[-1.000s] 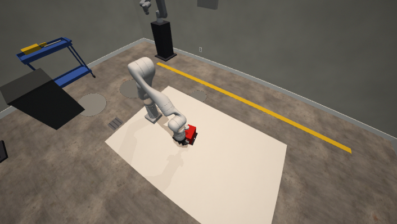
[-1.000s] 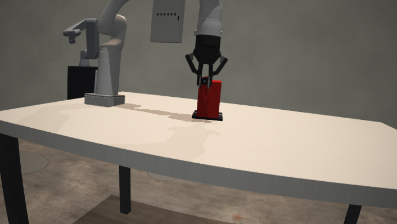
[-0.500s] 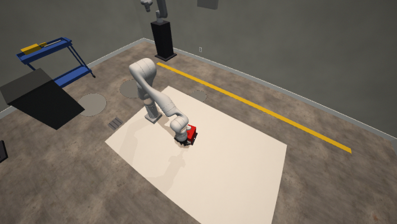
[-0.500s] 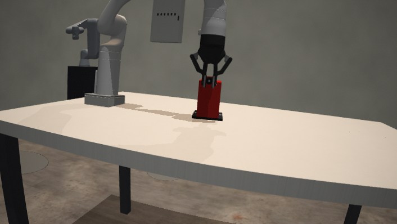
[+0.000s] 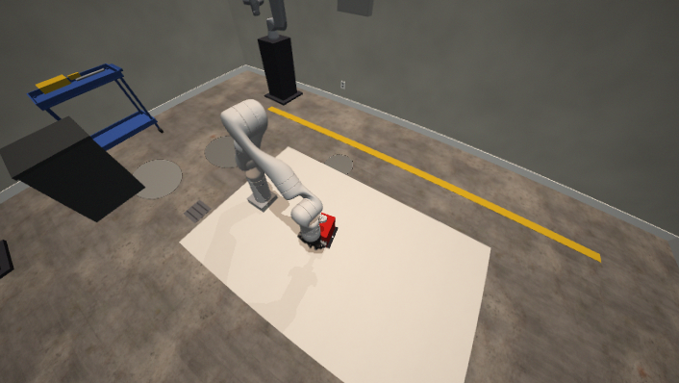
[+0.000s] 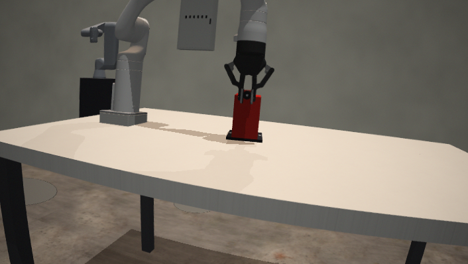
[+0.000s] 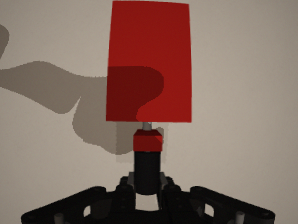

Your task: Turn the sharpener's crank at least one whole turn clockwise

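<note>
Right now my hand is 2 cm to the right of the knob.
</note>
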